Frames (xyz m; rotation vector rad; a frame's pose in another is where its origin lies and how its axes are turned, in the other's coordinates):
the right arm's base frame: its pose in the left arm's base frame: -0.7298 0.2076 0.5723 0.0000 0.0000 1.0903
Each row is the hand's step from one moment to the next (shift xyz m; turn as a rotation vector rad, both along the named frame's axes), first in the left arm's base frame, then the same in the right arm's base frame.
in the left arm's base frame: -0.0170 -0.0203 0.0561 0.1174 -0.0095 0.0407
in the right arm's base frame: -0.0259 0.0057 0.0561 0.0458 -0.1085 0.0407
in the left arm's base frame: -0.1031 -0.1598 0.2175 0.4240 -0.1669 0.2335
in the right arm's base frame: -0.1894 0.0176 0.2175 0.0480 -0.4531 0.2335
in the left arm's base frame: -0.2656 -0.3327 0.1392 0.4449 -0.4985 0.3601
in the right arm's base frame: -0.4178 0.0817 0.1392 -0.2364 -0.6249 0.3601
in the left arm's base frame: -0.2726 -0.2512 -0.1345 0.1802 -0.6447 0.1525
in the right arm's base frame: -0.3488 0.1256 -0.1345 -0.4884 -0.4578 0.1525
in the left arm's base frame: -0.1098 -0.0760 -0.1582 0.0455 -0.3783 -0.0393
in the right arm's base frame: -0.1181 0.0622 -0.1582 -0.3144 -0.2152 -0.0393
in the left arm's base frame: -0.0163 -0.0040 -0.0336 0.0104 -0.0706 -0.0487
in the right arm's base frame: -0.0111 0.0126 -0.0336 -0.0578 -0.0419 -0.0487
